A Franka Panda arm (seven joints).
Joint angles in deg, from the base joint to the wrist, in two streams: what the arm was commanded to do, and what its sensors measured. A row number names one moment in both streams.
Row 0, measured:
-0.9 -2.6 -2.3 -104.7 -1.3 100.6 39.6
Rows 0 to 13, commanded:
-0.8 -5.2 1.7 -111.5 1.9 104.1 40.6
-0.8 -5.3 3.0 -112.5 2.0 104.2 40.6
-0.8 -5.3 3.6 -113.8 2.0 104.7 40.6
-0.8 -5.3 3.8 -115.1 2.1 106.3 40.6
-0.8 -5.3 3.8 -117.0 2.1 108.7 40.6
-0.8 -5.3 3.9 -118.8 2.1 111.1 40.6
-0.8 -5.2 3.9 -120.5 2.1 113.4 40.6
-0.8 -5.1 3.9 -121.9 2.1 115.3 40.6
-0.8 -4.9 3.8 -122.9 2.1 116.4 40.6
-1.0 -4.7 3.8 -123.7 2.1 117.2 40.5
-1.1 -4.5 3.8 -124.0 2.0 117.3 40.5
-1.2 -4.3 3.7 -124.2 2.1 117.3 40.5
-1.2 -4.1 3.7 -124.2 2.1 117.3 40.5
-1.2 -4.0 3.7 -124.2 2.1 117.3 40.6
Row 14, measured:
-0.8 -3.4 3.4 -123.2 1.3 116.3 40.3
